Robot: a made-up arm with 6 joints. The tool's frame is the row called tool. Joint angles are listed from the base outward.
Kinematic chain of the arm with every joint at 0, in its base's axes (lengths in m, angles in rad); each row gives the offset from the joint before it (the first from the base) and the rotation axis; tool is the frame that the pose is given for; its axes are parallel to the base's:
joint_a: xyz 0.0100 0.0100 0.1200 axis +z
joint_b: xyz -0.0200 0.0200 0.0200 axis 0.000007 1 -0.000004
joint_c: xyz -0.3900 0.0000 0.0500 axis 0.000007 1 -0.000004
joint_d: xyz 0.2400 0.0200 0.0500 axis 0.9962 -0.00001 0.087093
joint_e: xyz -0.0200 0.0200 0.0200 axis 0.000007 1 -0.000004
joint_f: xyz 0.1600 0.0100 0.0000 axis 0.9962 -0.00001 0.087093
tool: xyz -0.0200 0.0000 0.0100
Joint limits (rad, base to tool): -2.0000..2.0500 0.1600..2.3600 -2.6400..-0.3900 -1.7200..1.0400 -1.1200..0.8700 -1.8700..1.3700
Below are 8 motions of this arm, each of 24 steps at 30 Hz.
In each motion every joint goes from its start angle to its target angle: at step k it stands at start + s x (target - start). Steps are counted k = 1, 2, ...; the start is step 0. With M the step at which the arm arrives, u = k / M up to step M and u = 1 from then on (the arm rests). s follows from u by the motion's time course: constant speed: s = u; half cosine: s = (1 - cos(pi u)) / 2; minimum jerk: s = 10 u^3 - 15 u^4 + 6 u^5.
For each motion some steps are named. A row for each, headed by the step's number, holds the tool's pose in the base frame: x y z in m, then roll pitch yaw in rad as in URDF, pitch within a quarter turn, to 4 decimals.
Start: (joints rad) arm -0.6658 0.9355 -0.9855 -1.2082 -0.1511 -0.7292
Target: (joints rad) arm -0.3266 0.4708 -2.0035 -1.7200 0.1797 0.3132
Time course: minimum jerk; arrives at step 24
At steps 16, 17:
16: -0.1829 0.1374 0.7441 -0.8868 -1.2441 -1.0548
17: -0.2219 0.1443 0.7425 -0.6053 -1.2939 -1.2789

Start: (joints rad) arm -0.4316 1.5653 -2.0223 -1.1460 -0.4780 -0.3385
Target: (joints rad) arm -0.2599 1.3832 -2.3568 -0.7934 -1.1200 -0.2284
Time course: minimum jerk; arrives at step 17
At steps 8, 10, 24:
8: 0.2381 0.0917 0.8091 -2.0874 -0.9360 0.6855
10: 0.1707 0.1290 0.8287 -2.3950 -0.9665 1.1262
24: 0.0555 0.1713 0.8375 -2.8443 -0.8431 1.7610

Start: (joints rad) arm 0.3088 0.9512 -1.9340 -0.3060 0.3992 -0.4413
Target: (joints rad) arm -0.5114 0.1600 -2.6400 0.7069 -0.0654 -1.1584
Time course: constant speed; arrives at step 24
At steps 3, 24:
3: -0.1253 0.0534 0.8035 -0.5626 -0.8463 0.0311
24: -0.6103 0.4234 0.3900 2.6386 -0.6011 2.7277

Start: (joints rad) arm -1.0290 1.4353 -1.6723 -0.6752 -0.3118 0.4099
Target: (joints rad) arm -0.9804 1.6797 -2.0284 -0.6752 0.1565 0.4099
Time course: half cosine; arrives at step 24
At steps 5, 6, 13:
5: 0.2515 -0.2056 0.7052 -0.3306 -0.4529 -0.8665
6: 0.2529 -0.2099 0.7049 -0.3242 -0.4427 -0.8791
13: 0.2661 -0.2502 0.6982 -0.2686 -0.3399 -0.9946

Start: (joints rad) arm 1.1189 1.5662 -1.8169 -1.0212 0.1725 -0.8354
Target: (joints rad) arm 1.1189 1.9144 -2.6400 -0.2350 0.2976 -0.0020
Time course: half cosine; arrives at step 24
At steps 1, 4, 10, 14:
1: 0.1252 0.3690 0.6431 -1.7836 -0.2650 0.8794
4: 0.1263 0.3736 0.6527 -1.6761 -0.2737 0.8749
10: 0.1299 0.3908 0.6947 -1.1642 -0.3124 0.8793
14: 0.1310 0.3990 0.7234 -0.7439 -0.3515 0.9175

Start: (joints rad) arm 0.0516 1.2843 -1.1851 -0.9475 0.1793 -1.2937
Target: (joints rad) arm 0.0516 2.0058 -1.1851 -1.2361 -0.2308 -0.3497
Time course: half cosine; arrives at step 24
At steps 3, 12, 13, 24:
3: 0.2966 0.0792 0.5042 -2.2352 0.0794 -0.1526
12: 0.4063 0.1055 0.3954 -1.9343 0.3310 -0.0111
13: 0.4184 0.1092 0.3768 -1.8841 0.3705 0.0127
24: 0.4723 0.1333 0.2399 -1.4774 0.6494 0.2158

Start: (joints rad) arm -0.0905 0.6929 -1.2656 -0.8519 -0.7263 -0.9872
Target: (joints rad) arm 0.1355 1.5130 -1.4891 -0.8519 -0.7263 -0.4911
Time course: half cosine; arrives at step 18
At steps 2, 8, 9, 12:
2: -0.0325 0.1625 0.6917 -2.4752 -0.9944 0.8044
8: 0.1088 0.1587 0.7014 -2.0128 -0.8170 0.6686
9: 0.1415 0.1614 0.6974 -1.9238 -0.7723 0.6542
12: 0.2344 0.1764 0.6729 -1.6884 -0.6380 0.6362

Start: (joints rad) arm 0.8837 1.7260 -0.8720 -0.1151 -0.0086 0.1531
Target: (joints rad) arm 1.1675 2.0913 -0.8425 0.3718 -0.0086 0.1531
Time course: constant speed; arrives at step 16
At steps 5, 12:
5: 0.1803 0.3795 0.2502 0.2129 0.9670 1.0008
12: 0.1438 0.4070 0.1815 0.4707 1.1337 1.1723

